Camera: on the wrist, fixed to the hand. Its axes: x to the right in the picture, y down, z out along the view.
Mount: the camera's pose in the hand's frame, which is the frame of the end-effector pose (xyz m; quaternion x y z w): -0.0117 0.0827 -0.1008 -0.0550 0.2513 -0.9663 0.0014
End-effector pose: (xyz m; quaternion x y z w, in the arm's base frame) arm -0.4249 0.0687 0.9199 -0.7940 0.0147 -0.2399 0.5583
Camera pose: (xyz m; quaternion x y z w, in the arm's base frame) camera -0.4551 -0.0477 0.8681 -0.0143 0.6138 0.7386 0.2784
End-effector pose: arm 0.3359 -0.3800 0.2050 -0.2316 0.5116 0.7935 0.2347
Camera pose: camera 0.3075 -0.5047 0.2330 -0.7070 -0.2077 -0.2557 0.6258
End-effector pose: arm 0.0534 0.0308 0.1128 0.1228 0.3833 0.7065 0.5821
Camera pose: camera -0.0659 -0.0225 0.1045 -0.5798 0.2266 -0.5096 0.5940
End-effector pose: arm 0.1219 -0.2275 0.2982 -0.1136 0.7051 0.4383 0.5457
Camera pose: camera 0.0060 -0.2572 0.3513 -0.8217 0.0042 -0.5165 0.2409
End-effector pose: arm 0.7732 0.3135 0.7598 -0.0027 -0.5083 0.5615 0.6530
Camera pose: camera 0.7817 0.3926 0.6559 0.3141 0.1299 -0.6588 0.6711
